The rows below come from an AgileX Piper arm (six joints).
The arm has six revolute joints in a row. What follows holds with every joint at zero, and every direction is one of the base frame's.
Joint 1 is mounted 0.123 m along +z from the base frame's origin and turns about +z.
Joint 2 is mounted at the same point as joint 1 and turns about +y.
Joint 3 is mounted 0.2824 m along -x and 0.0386 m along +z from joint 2 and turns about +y.
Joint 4 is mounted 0.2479 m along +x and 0.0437 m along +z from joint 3 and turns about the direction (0.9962, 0, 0.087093).
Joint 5 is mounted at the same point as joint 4 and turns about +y.
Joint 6 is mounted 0.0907 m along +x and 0.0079 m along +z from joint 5 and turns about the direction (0.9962, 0, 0.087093).
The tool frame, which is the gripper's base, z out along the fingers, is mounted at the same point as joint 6; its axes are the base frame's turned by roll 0, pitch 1.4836 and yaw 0 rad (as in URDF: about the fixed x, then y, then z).
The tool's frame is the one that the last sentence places.
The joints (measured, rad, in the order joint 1, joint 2, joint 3, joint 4, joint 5, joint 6), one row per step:
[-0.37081 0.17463 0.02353 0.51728 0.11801 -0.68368]
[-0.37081 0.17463 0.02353 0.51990 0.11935 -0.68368]
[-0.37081 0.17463 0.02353 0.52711 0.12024 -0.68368]
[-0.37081 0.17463 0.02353 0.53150 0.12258 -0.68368]
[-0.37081 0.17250 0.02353 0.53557 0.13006 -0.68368]
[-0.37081 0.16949 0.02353 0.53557 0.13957 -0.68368]
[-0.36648 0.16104 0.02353 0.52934 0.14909 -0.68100]
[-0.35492 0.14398 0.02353 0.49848 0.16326 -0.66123]
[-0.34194 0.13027 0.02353 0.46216 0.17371 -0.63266]
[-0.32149 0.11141 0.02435 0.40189 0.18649 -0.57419]
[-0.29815 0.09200 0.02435 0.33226 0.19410 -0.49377]
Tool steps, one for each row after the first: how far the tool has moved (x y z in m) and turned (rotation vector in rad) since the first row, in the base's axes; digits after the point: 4 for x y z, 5 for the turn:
[0.0000 0.0001 -0.0001 0.00292 0.00011 0.00037]
[0.0000 0.0002 -0.0001 0.00992 -0.00178 0.00002]
[0.0000 0.0003 -0.0003 0.01484 -0.00153 0.00070]
[-0.0001 0.0008 -0.0007 0.02057 0.00090 0.00401]
[-0.0003 0.0014 -0.0012 0.02293 0.00557 0.00879]
[-0.0007 0.0022 -0.0014 0.02000 0.00676 0.01794]
[-0.0017 0.0037 -0.0015 0.00861 0.00787 0.03473]
[-0.0025 0.0048 -0.0017 0.00020 0.00875 0.04885]
[-0.0037 0.0062 -0.0022 -0.00338 0.00786 0.06529]
[-0.0049 0.0072 -0.0020 0.00265 -0.00160 0.07681]

